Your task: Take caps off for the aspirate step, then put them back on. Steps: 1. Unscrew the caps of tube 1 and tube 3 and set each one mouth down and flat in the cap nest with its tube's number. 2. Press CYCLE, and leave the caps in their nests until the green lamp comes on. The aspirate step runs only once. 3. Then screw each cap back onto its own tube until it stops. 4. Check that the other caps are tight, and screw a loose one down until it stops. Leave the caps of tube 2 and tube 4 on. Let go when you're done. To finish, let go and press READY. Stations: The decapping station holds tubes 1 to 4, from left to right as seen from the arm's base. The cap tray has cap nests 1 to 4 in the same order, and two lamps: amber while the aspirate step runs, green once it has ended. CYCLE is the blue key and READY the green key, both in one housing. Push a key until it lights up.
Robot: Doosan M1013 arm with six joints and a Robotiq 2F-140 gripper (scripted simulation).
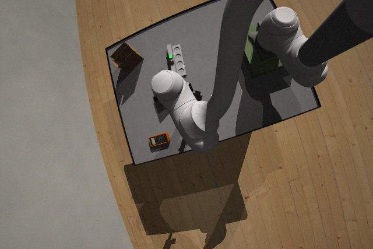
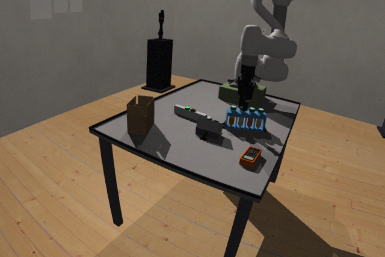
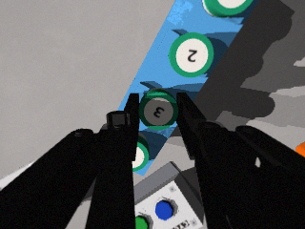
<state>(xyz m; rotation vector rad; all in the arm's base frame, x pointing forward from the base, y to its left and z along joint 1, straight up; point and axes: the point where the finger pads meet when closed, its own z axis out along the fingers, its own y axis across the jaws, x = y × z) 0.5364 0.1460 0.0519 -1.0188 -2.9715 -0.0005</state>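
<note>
Right now the cap 2 is 20 mm behind my hand, 50 mm to the left of it and 30 mm below it. Round my hand: green key: 140 mm ahead, 140 mm to the right, 80 mm below; cap 1: 40 mm behind, 100 mm to the left, 30 mm below; blue key: 140 mm ahead, 100 mm to the right, 80 mm below.
</note>
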